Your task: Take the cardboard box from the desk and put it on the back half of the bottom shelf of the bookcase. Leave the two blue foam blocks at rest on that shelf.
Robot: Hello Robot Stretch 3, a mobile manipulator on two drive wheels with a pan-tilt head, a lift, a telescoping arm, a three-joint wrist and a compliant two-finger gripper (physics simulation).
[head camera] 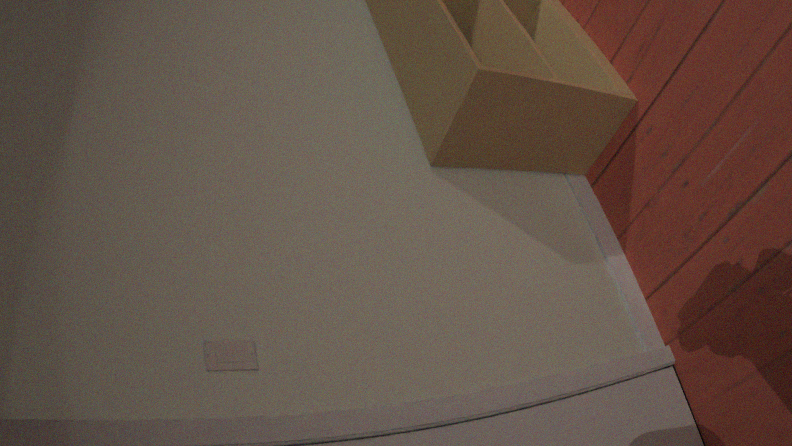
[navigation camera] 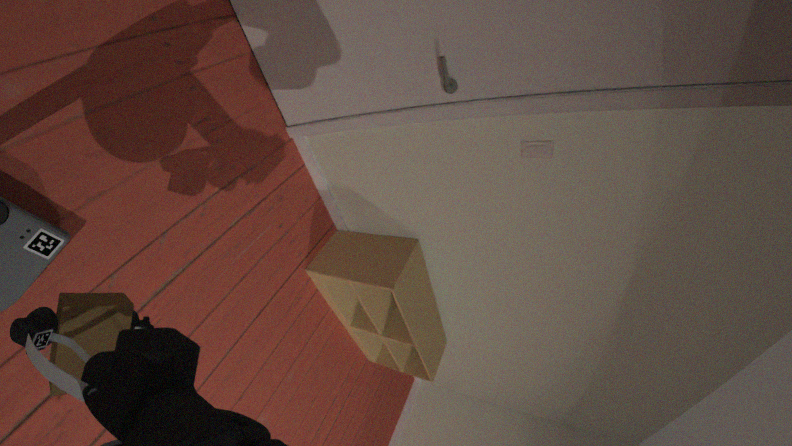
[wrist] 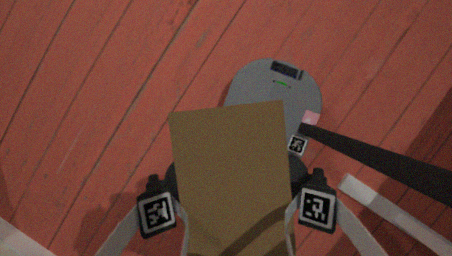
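Places are measured from the robot's base along level axes (x up, y ahead, z left), in millimetres.
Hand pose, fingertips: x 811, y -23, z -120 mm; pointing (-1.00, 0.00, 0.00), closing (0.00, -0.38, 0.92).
Each offset is from my fingertips to the top centre of the thing. "spot": to the spot under its first point.
The brown cardboard box {dy -8, dx +61, dz -7 mm} (navigation camera: 94, 310) (wrist: 230, 140) is held in my gripper (navigation camera: 91, 332) (wrist: 237, 175), with one finger pressed on each side. The gripper is shut on it. In the navigation camera view the box is at the lower left, above the red floor. In the wrist view its long flat face fills the lower middle and hides part of my base. The two blue foam blocks do not show in these views, nor does a shelf with them on it. The desk cannot be made out.
A light wooden unit {spot: dy +622, dx -433, dz -1099 mm} (head camera: 526, 121) (navigation camera: 365, 254) with open compartments stands against the wall. My grey base (navigation camera: 22, 265) (wrist: 260, 82) is below the box. A door (navigation camera: 526, 44) with a handle is at the top of the navigation view. A white bar (wrist: 370, 197) lies right in the wrist view.
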